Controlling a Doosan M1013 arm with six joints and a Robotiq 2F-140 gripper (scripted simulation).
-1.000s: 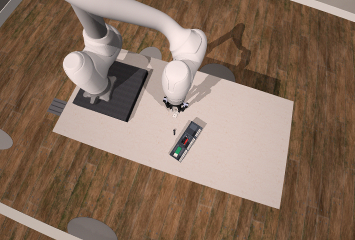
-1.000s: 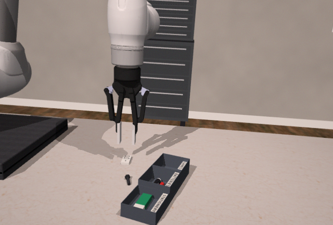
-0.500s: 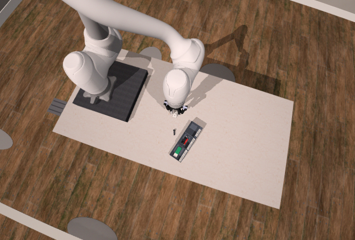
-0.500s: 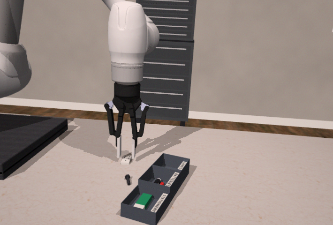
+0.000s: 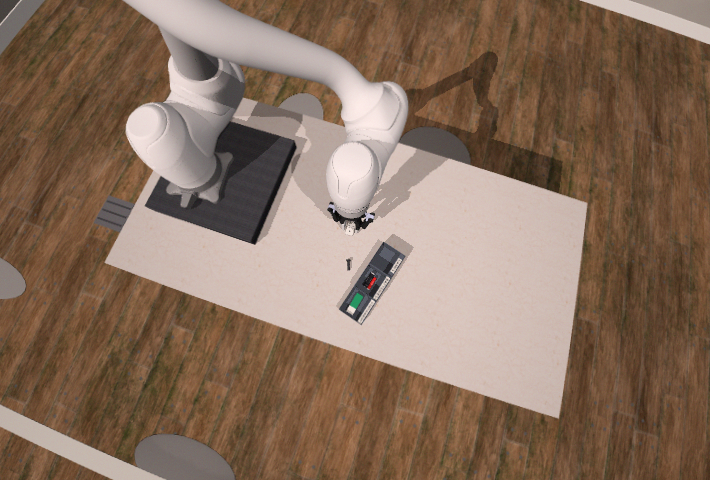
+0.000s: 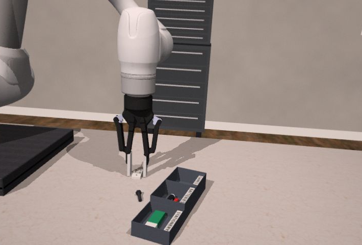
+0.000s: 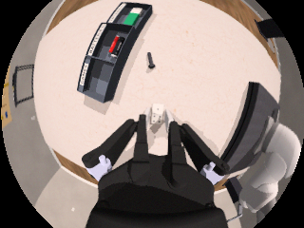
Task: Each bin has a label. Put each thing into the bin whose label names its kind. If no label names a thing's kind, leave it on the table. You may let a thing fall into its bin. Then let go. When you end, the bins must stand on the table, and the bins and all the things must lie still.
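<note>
Right now the white domino is 30 mm below my hand. The rest, counted from my hand: red cylinder 100 mm ahead, 170 mm to the right, 20 mm below; small black piece 20 mm ahead, 120 mm to the right, 30 mm below; black battery 90 mm ahead, 160 mm to the right, 20 mm below.
</note>
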